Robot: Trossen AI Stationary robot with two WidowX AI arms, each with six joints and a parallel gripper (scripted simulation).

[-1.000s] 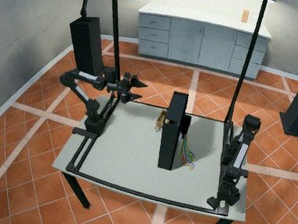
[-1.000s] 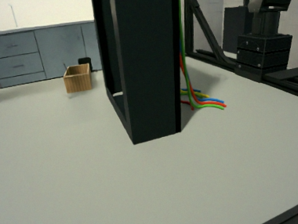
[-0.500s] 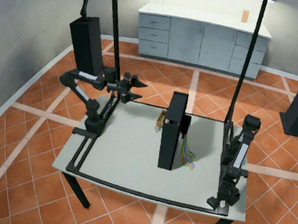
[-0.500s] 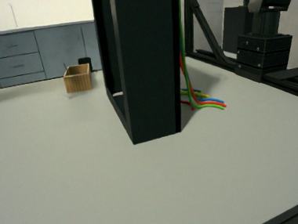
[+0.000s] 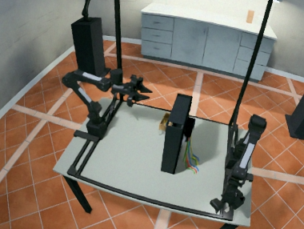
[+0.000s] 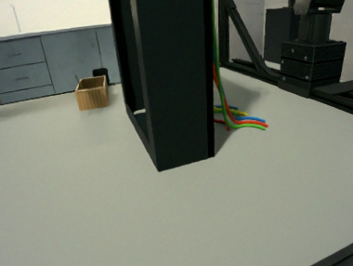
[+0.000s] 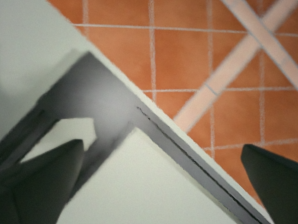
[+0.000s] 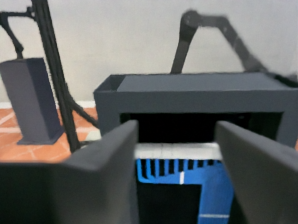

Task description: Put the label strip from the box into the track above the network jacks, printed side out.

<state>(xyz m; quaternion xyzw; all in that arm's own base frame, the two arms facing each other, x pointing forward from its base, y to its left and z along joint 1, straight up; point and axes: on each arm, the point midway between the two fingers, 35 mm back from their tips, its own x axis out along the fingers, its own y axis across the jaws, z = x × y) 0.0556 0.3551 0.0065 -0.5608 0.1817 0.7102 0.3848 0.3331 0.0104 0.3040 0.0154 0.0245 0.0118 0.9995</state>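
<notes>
Now: the yellow label strip 24 cm behind my right hand, 7 cm to the left of it and 38 cm below it. Round my right hand: small box: 22 cm behind, 10 cm to the left, 41 cm below.
</notes>
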